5 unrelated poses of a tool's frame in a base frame.
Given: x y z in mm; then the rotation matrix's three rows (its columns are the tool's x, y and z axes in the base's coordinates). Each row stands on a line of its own.
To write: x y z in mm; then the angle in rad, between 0 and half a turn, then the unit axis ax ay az. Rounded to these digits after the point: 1 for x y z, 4 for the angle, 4 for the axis.
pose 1, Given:
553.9 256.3 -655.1
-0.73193 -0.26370 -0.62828
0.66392 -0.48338 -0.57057
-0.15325 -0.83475 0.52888
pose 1, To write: 553.9 256.3 -655.1 2.5740 -0.2457 -0.4418 0.8628
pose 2, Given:
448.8 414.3 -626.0
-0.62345 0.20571 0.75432
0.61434 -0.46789 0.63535
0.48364 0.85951 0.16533
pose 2, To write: 448.8 414.3 -626.0 2.8687 0.4159 0.5022 0.7582
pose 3, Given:
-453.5 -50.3 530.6
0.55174 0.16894 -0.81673
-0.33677 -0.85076 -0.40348
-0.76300 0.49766 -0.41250
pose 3, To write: -453.5 -50.3 530.6 2.5978 0.8709 -0.0519 -0.4887
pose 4, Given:
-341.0 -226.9 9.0
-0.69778 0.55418 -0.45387
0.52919 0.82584 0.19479
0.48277 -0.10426 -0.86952
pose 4, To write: -341.0 -226.9 9.0 2.6275 -0.3041 -0.9523 -0.0254
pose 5, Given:
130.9 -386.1 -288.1
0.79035 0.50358 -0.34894
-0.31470 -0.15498 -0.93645
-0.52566 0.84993 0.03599
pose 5, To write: 130.9 -386.1 -288.1 1.7359 0.9055 0.0896 -0.4148
